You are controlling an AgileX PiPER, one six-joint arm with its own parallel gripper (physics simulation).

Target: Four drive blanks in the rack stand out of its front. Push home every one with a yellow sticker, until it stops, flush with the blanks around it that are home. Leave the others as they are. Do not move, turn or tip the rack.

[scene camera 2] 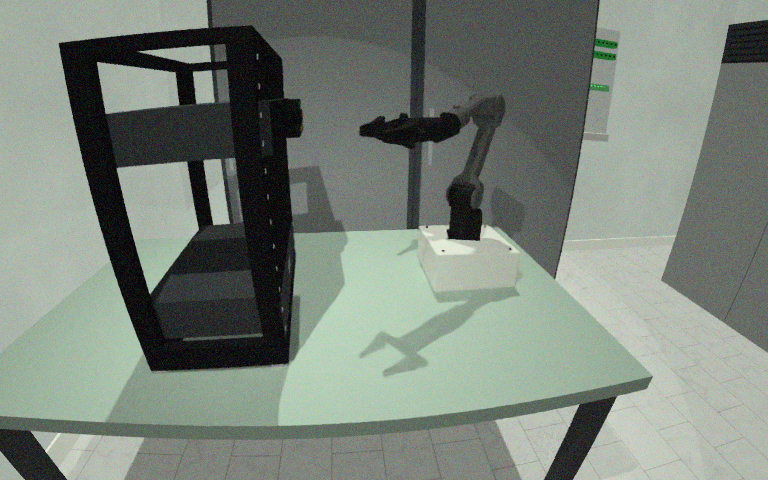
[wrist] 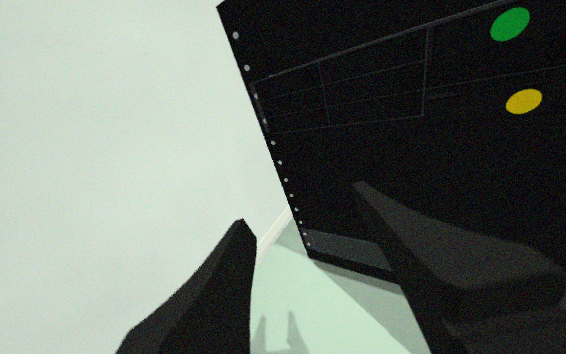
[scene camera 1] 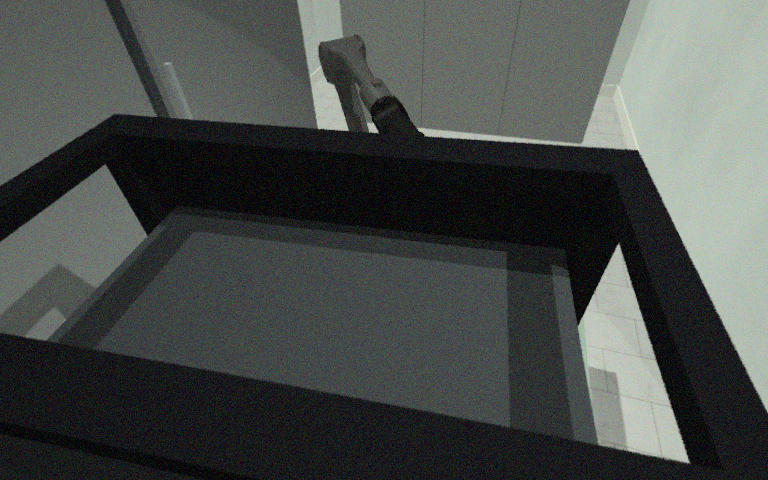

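The black rack point(scene camera 1: 509, 155) point(scene camera 2: 246, 169) point(wrist: 320, 175) stands upright on the table. In the scene camera 2 view, a dark block of drive blanks point(scene camera 2: 289, 117) stands out of its front near the top; single blanks cannot be told apart. In the wrist view, a green sticker point(wrist: 510, 24) and a yellow sticker point(wrist: 524, 101) show on dark faces at the upper right; the edges of their blanks are too dark to make out. My gripper point(scene camera 2: 368, 130) point(wrist: 299, 213) is open and empty, in front of the rack and apart from it, roughly level with the blanks. Its fingers are hidden in the scene camera 1 view.
The green table point(scene camera 2: 396, 401) bears the rack and the white base block point(scene camera 2: 475, 271) of the arm. A grey unit point(scene camera 2: 175, 135) sits in the upper rack, and grey boxes point(scene camera 2: 209, 316) lie low in it. Grey cabinets point(scene camera 2: 498, 50) point(scene camera 1: 470, 62) stand behind the arm.
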